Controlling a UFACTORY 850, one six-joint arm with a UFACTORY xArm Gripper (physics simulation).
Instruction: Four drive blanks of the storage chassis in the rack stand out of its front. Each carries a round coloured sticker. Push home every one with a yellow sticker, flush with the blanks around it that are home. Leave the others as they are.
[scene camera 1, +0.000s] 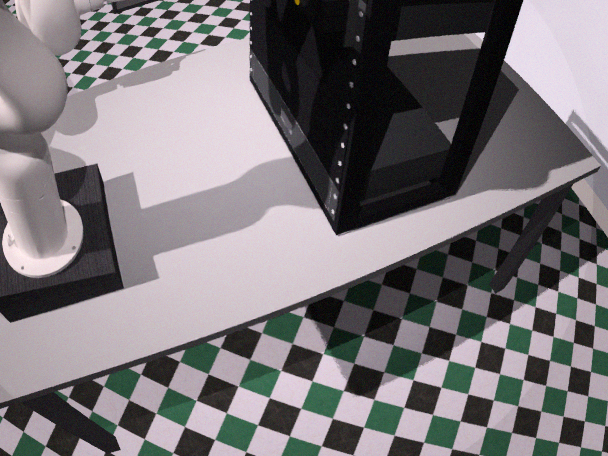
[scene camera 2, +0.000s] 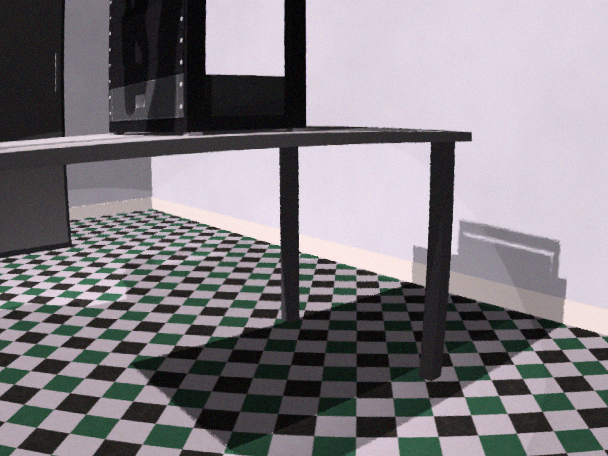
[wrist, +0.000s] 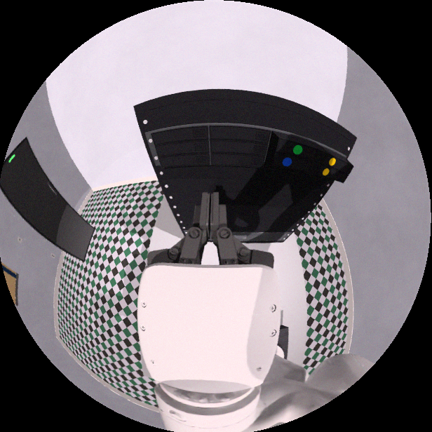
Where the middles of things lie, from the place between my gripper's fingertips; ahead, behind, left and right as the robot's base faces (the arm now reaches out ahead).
I see my gripper 25 cm short of the black rack (scene camera 1: 355, 131), 14 cm to the left of it and 18 cm above it.
